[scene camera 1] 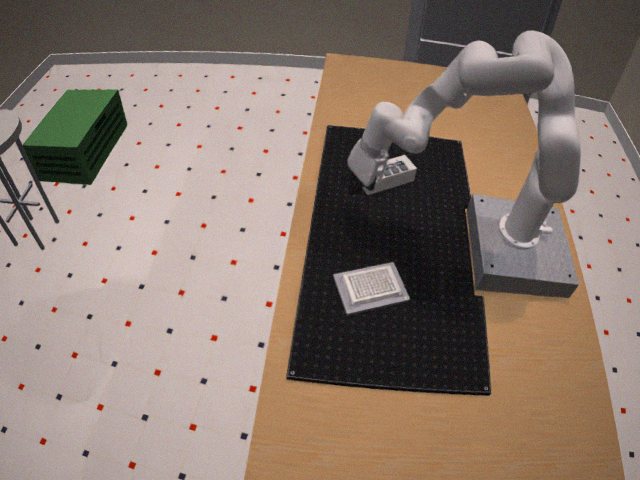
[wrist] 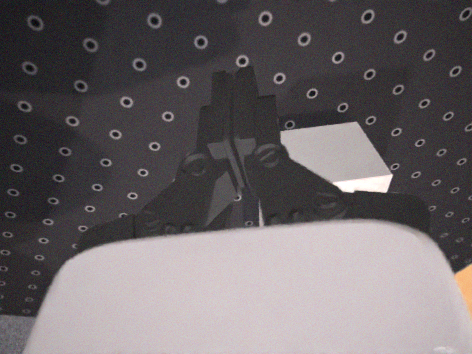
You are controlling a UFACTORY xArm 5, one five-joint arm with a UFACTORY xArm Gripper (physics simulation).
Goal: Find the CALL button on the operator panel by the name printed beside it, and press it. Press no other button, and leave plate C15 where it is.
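Scene camera 1 gives me my gripper [scene camera 1: 353,191], together with a plate C15 [scene camera 1: 367,286] and an operator panel [scene camera 1: 393,180]. In the wrist view I find my gripper [wrist: 240,96] again, and the operator panel [wrist: 341,153] as well. The plate C15 is out of frame in the wrist view.
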